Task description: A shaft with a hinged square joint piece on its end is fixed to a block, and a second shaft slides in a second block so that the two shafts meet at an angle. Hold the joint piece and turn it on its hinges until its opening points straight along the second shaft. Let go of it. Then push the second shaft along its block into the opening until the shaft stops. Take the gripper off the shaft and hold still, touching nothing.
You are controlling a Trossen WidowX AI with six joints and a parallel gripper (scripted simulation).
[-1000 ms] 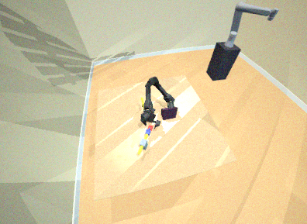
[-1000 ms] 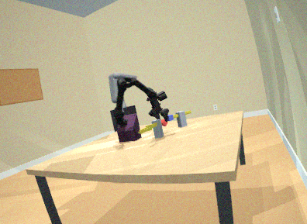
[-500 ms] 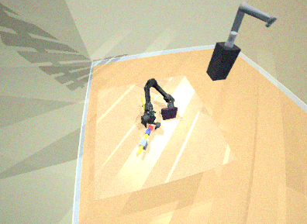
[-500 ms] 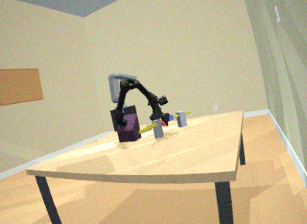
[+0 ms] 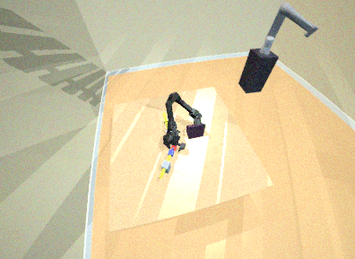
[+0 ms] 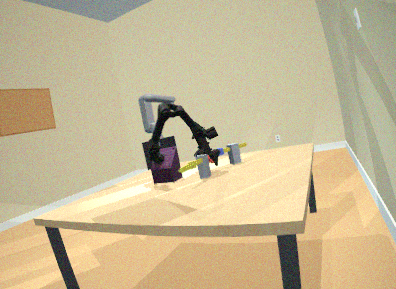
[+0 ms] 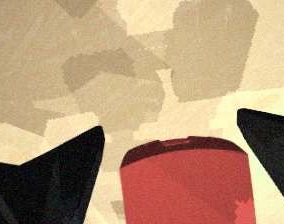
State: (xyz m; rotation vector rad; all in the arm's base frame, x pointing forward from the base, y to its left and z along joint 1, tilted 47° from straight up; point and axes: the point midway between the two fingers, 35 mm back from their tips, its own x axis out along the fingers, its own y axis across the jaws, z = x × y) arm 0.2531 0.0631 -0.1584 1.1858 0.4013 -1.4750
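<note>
Now: gripper tip 50 mm below the red joint piece.
</note>
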